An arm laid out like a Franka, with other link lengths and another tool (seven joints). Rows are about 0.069 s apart.
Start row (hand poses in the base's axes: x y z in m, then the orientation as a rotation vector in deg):
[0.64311, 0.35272, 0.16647, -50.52, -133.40, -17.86]
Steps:
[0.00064, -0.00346, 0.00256, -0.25, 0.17, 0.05]
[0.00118, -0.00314, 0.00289, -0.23, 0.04, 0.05]
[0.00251, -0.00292, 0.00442, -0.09, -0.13, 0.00]
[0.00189, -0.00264, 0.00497, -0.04, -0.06, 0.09]
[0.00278, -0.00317, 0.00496, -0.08, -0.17, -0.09]
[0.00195, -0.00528, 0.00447, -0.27, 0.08, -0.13]
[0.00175, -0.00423, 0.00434, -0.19, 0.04, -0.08]
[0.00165, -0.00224, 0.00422, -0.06, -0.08, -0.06]
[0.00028, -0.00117, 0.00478, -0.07, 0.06, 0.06]
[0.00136, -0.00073, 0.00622, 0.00, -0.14, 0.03]
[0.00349, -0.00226, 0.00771, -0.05, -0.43, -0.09]
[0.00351, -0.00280, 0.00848, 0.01, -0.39, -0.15]
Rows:
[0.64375, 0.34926, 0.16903, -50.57, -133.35, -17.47]
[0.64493, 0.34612, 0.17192, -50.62, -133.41, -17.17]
[0.64744, 0.34320, 0.17634, -50.67, -133.56, -17.13]
[0.64933, 0.34056, 0.18131, -50.58, -133.66, -17.08]
[0.65211, 0.33739, 0.18627, -50.73, -133.81, -17.11]
[0.65406, 0.33211, 0.19074, -51.01, -133.78, -16.81]
[0.65581, 0.32788, 0.19508, -51.19, -133.78, -16.61]
[0.65746, 0.32564, 0.19930, -51.29, -133.85, -16.61]
[0.65774, 0.32447, 0.20408, -51.25, -133.84, -16.47]
[0.65910, 0.32374, 0.21030, -51.22, -133.98, -16.53]
[0.66259, 0.32148, 0.21801, -51.37, -134.36, -16.73]
[0.66610, 0.31868, 0.22649, -51.56, -134.66, -17.00]

